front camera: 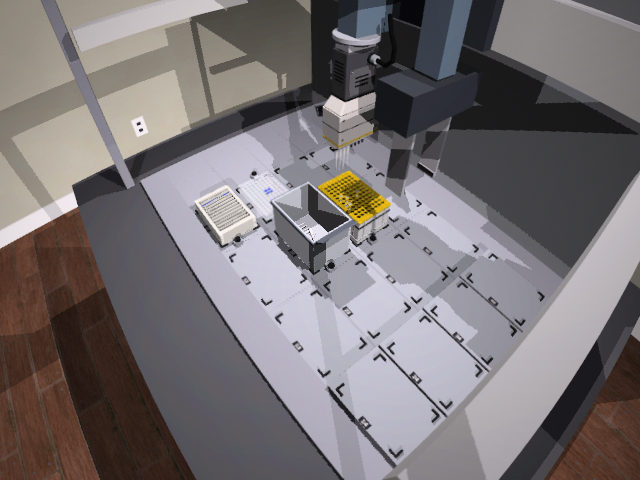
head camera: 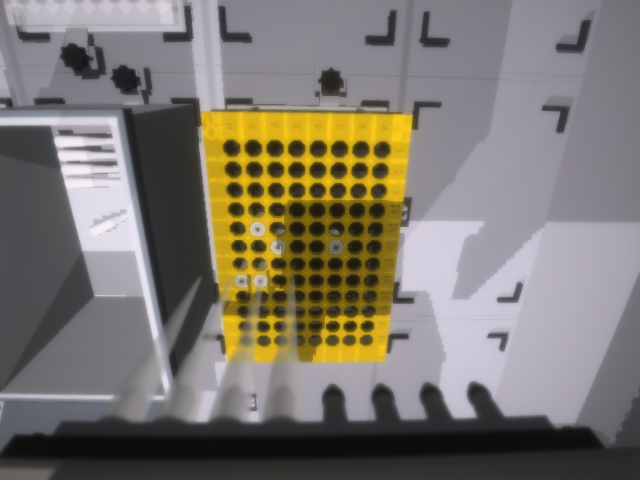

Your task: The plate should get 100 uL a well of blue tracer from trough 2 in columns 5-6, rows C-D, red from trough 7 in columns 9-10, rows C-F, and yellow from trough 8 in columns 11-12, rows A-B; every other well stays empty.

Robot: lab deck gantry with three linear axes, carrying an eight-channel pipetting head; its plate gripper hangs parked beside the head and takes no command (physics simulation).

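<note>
The pipetting head (front camera: 348,121) (head camera: 310,439) hangs by the back end of the yellow tip rack (front camera: 361,207) (head camera: 305,129). Four pale tips (front camera: 341,157) (head camera: 235,392) are on its four left channels in the head view; the four right channels are bare. Several white tips (head camera: 260,281) sit scattered in the rack. The plate (front camera: 253,200) shows blue liquid (front camera: 268,191) in a two-by-two block of wells; no red or yellow shows in it. The trough block (front camera: 225,214) has a blue line near its back end; other trough colours cannot be told. The parked plate gripper (front camera: 413,180) is open and empty.
An open grey bin (front camera: 330,251) (head camera: 147,258) stands between the trough block and the tip rack, beside the plate. Discarded tips (front camera: 308,230) (head camera: 87,160) lie inside it. Black knobs (front camera: 331,265) (head camera: 330,80) and corner brackets stand on the deck.
</note>
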